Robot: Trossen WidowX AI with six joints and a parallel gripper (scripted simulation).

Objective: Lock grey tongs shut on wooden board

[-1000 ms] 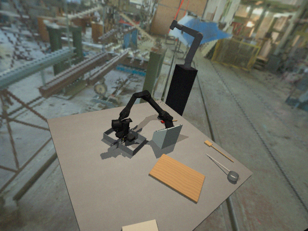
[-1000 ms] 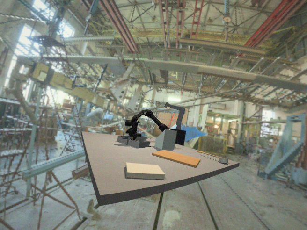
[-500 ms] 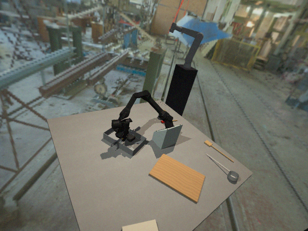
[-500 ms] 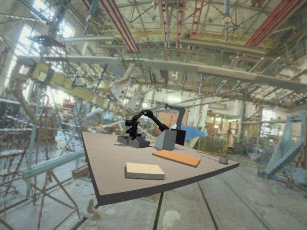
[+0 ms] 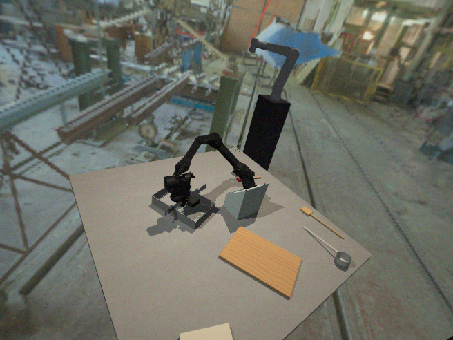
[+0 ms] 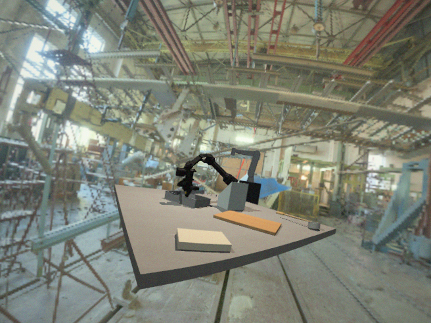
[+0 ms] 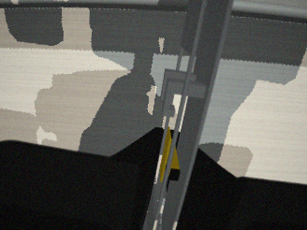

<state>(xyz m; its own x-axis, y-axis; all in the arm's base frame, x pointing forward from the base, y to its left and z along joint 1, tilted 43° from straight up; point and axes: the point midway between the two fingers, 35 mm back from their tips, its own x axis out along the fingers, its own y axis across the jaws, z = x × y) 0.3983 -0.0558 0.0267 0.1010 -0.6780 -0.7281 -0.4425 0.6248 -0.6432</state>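
Right now my gripper tip is 2 cm past the grey roasting tin, 3 cm to the left of it and 1 cm above it. From my gripper tip the other things lie so: beige block (14 cm ahead, 66 cm to the left, 3 cm below); then wooden board (26 cm behind, 42 cm to the left, 3 cm below).
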